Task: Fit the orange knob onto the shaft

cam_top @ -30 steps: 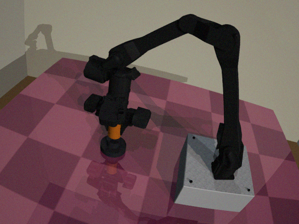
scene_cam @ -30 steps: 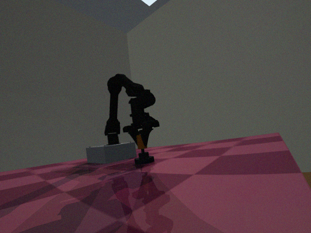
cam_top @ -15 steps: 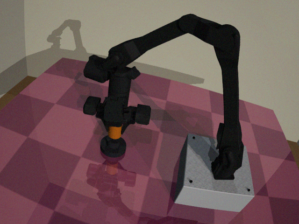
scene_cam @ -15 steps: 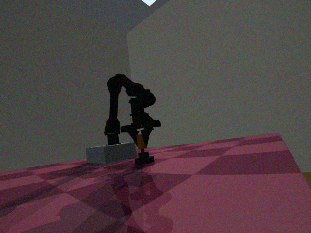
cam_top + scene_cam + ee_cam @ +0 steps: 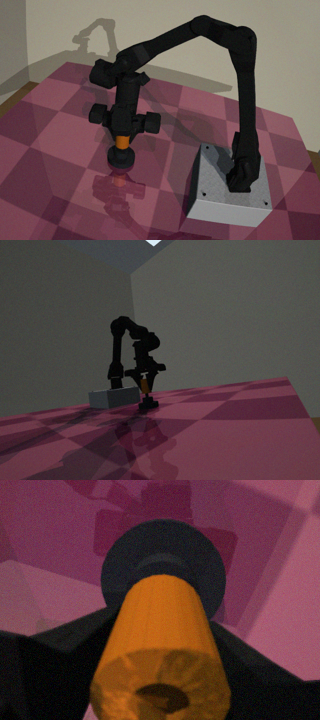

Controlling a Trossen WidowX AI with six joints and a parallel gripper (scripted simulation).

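Now: the orange knob 2 cm above my gripper tip. The rest, counted from my gripper tip: round pedestal (4 cm below).
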